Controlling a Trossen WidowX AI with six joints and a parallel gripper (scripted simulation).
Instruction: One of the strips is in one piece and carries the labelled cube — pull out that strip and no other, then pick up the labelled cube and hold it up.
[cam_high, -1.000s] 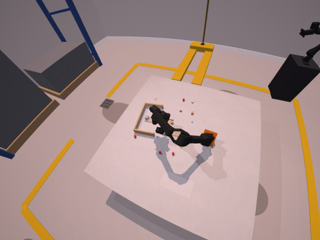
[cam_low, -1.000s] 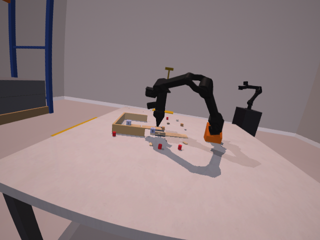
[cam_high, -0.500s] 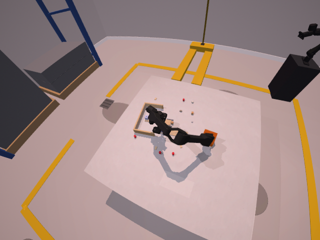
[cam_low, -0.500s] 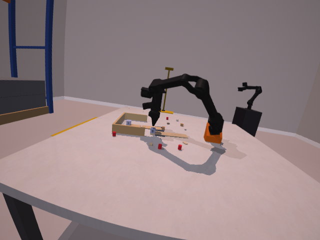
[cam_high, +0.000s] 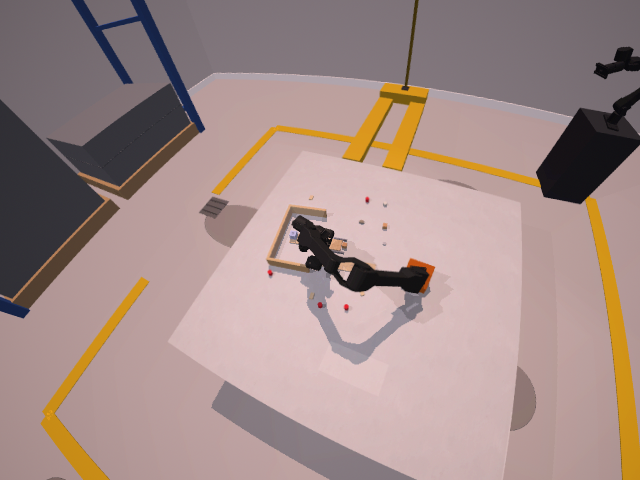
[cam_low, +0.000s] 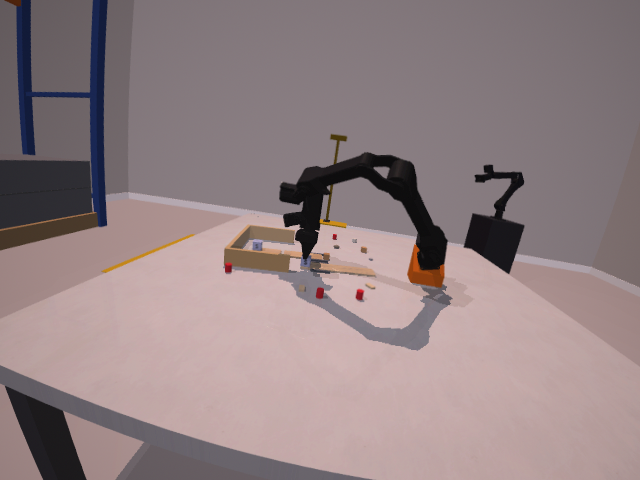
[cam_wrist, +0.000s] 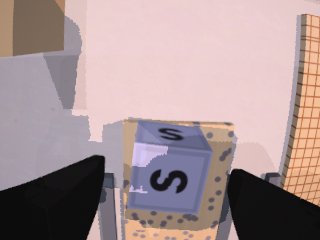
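Right now the speckled strip is 110 mm behind my gripper tip, 10 mm to the right of it and 30 mm below it.
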